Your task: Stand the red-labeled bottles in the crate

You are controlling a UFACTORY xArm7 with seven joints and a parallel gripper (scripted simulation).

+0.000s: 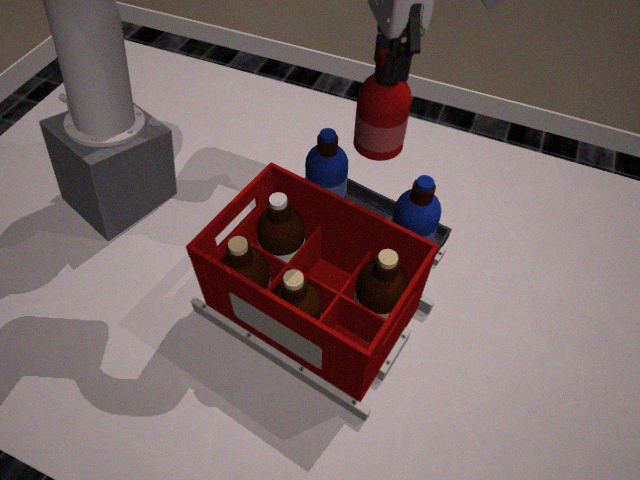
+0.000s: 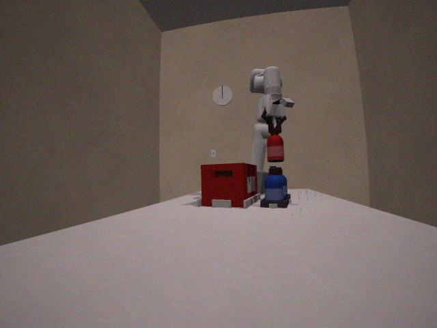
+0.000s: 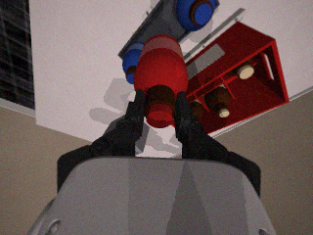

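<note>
Right now the red-labeled bottle is 70 mm below my hand. From my hand the other things lie so: red crate 250 mm below, 210 mm to the right, 10 mm ahead; then dark tray 320 mm below.
</note>
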